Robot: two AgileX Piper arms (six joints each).
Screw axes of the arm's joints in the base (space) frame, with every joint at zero. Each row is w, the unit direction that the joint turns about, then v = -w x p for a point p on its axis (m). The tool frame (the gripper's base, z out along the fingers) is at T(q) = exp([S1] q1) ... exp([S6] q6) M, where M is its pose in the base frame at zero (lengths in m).
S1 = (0, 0, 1, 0, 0, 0)
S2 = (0, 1, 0, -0.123, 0, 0)
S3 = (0, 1, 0, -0.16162, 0, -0.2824)
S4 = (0.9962, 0, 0.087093, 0, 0.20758, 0)
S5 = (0, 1, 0, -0.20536, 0, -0.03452)
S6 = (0.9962, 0, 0.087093, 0, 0.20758, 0)
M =
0.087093 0 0.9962 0.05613
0 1 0 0
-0.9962 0 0.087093 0.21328
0 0 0 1
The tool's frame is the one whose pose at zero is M.
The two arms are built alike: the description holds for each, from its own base.
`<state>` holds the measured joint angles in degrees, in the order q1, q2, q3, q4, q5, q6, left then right.
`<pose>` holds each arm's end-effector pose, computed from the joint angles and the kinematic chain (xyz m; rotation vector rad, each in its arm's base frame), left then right.
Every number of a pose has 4 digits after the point. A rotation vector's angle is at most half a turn.
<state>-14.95 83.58 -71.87 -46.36 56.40 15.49 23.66 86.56 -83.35 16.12 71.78 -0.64</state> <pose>0.2779 -0.1310 0.3426 0.2879 2.4905 -1.0216 0.2675 0.1434 0.3549 -0.5361 2.7649 0.4918</pose>
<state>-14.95 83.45 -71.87 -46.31 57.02 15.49 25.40 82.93 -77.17 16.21 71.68 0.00</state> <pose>0.2765 -0.1310 0.3430 0.2961 2.4966 -1.0251 0.2445 0.1428 0.3433 -0.5630 2.8092 0.4943</pose>
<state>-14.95 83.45 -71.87 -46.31 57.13 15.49 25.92 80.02 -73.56 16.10 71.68 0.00</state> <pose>0.2763 -0.1310 0.3429 0.2973 2.4980 -1.0260 0.2295 0.1382 0.3397 -0.5765 2.8203 0.4906</pose>
